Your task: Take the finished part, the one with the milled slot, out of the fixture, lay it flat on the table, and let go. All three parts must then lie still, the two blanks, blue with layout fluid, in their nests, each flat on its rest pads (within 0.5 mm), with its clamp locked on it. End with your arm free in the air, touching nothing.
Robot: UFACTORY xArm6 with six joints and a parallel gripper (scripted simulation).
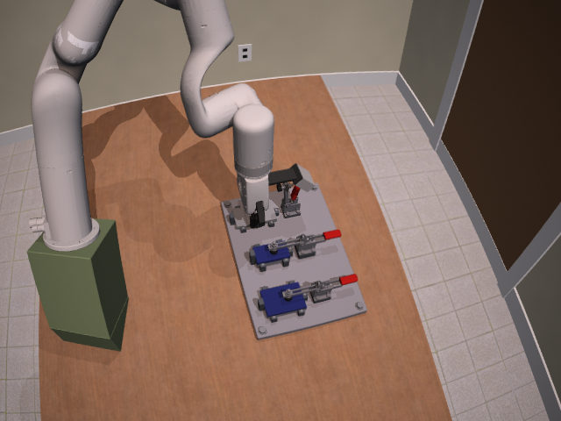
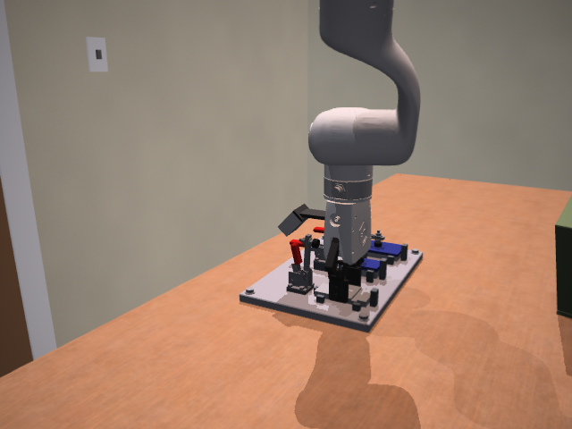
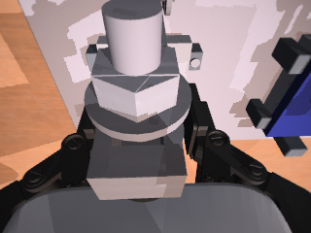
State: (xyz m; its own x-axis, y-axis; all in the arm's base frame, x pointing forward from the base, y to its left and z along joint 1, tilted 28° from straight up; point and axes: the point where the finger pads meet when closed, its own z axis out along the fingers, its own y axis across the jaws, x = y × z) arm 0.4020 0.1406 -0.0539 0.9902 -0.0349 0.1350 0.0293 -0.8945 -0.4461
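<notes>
The grey finished part lies 1 cm behind my hand and 2 cm below it. Round my hand: grey fixture plate 6 cm ahead, 11 cm to the right, 3 cm below.
</notes>
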